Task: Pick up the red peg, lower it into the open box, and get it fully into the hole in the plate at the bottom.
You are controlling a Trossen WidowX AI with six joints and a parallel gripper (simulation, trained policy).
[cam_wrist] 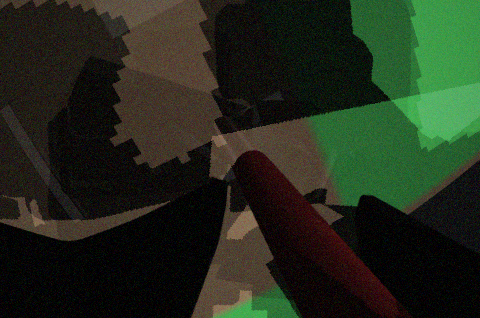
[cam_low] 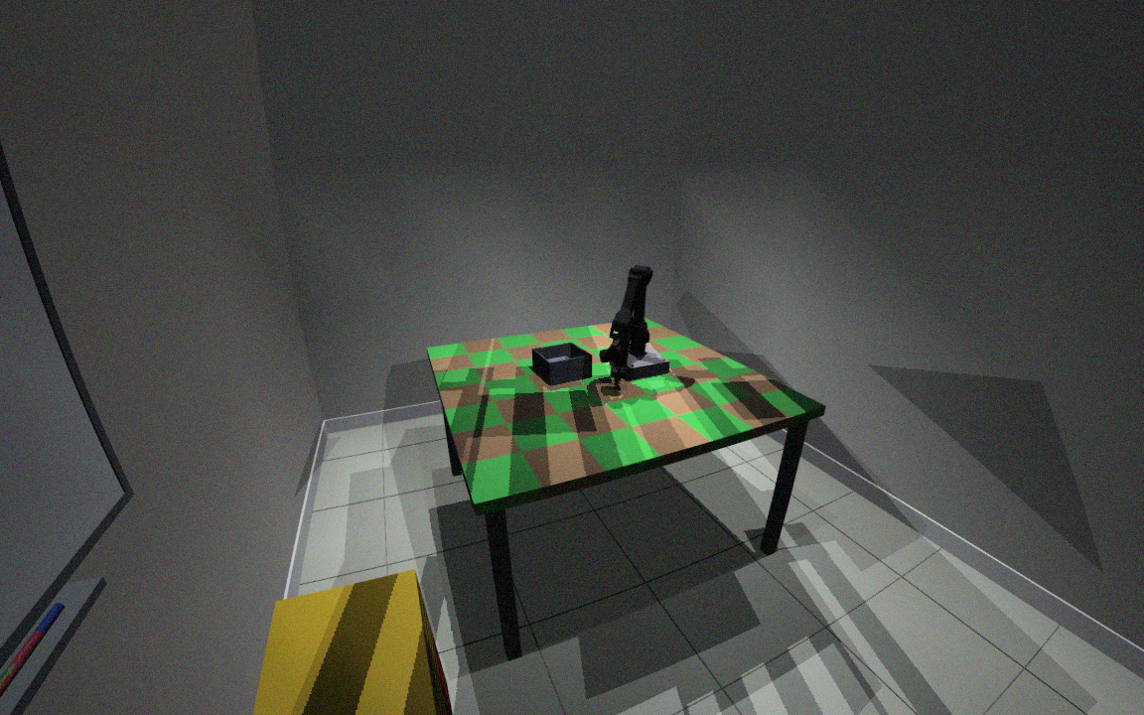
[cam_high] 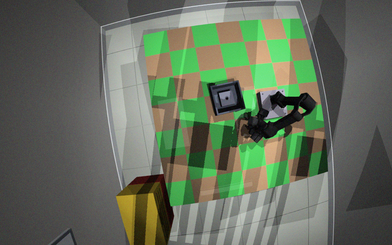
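Now: the grey plate 190 mm to the right of my gripper tip, 150 mm ahead of it and 30 mm above it. The rest, counted from my gripper tip: red peg 20 mm above, 10 mm ahead; dark box 190 mm to the right, 150 mm ahead, 10 mm above.
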